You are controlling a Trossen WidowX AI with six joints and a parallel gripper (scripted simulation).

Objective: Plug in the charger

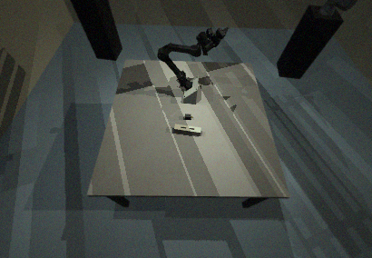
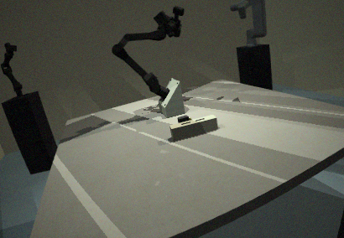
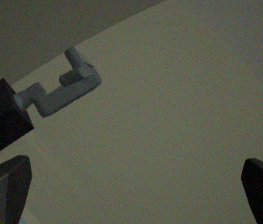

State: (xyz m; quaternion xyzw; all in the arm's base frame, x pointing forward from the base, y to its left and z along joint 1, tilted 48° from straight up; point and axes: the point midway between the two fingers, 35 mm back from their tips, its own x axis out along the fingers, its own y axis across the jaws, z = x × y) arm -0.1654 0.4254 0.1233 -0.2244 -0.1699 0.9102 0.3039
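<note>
Now: the blocky charger 510 mm below my gripper tip, 410 mm ahead of it and 170 mm to the right of it.
</note>
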